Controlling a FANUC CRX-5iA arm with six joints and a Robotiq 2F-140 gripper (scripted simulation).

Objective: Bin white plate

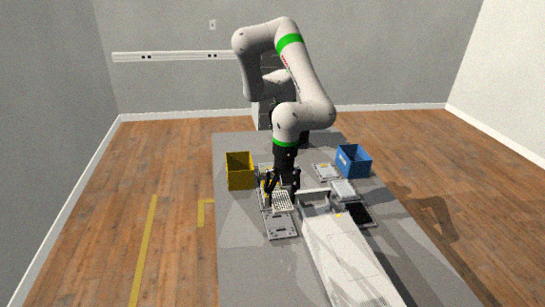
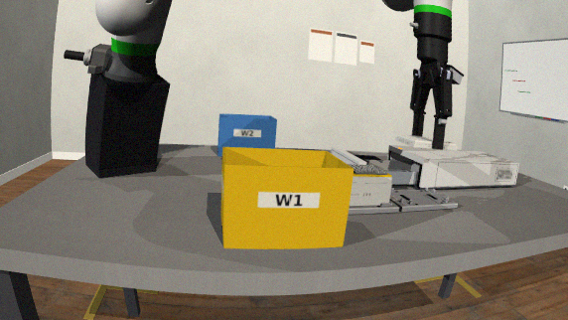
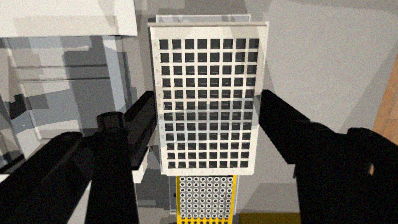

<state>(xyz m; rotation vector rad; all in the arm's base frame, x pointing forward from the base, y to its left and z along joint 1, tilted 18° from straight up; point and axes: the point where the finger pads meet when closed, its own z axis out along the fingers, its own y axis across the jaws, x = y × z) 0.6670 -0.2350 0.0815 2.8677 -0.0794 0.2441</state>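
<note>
Right now my hand is 36 cm past the yellow bin W1, 12 cm above it and 11 cm to the left of it. From my hand the other things lie so: white plate 2 cm below; then yellow-topped plate 18 cm behind, 10 cm below, 1 cm to the left; then grey nest 15 cm below.
</note>
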